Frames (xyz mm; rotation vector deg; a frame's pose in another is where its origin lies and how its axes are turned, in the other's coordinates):
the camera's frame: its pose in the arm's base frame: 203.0 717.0 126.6 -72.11 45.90 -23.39
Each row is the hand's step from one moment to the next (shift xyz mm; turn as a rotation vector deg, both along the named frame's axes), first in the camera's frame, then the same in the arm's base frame.
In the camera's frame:
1: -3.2 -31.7 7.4 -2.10 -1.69 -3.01
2: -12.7 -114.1 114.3 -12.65 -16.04 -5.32
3: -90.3 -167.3 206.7 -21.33 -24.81 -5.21
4: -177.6 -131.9 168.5 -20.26 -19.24 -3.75
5: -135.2 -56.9 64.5 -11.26 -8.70 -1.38
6: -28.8 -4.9 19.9 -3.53 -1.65 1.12
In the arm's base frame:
1: 7.9 -1.9 31.7 -3.35 -1.11 1.97
2: 91.5 53.7 122.5 -9.98 0.34 18.60
3: 114.5 153.7 205.3 -14.43 3.77 29.59
4: 23.0 196.8 195.1 -13.47 5.63 24.12
5: -35.3 118.9 101.5 -7.27 4.18 11.58
6: -4.1 31.6 15.3 -1.31 2.67 2.75

